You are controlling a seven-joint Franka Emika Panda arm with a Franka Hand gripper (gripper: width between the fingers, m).
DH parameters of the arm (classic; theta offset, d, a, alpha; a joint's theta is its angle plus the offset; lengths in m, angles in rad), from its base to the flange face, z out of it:
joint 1: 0 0.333 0 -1.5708
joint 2: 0 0 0 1.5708
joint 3: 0 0.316 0.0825 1.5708
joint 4: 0 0 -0.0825 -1.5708
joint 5: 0 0.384 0 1.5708
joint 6: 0 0 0.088 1.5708
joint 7: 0 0.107 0 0
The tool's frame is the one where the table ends.
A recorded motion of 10 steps. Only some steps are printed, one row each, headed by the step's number.
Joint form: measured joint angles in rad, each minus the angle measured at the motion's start. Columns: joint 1, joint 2, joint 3, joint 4, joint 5, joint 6, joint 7.
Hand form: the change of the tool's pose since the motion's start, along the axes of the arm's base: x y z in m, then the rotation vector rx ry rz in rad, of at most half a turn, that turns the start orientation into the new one. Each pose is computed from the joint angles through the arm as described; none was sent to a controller.
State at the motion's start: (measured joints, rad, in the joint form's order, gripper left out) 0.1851 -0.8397 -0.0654 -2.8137 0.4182 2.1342 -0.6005
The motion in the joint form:
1: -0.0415 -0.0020 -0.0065 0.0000 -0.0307 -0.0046 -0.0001
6: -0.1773 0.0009 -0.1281 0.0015 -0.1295 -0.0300 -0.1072
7: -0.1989 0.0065 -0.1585 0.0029 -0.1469 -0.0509 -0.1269
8: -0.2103 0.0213 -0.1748 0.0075 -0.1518 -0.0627 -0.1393
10: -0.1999 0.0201 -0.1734 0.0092 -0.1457 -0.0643 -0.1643
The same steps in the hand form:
1: 0.0016 -0.0156 -0.0004 -0.0227 -0.0010 -0.0318
6: 0.0001 -0.0950 -0.0067 -0.0371 -0.0118 -0.1023
7: -0.0031 -0.1096 -0.0109 -0.0299 0.0055 -0.1109
8: -0.0033 -0.1176 -0.0149 -0.0226 0.0223 -0.1158
10: -0.0025 -0.1138 -0.0137 -0.0216 0.0106 -0.0839

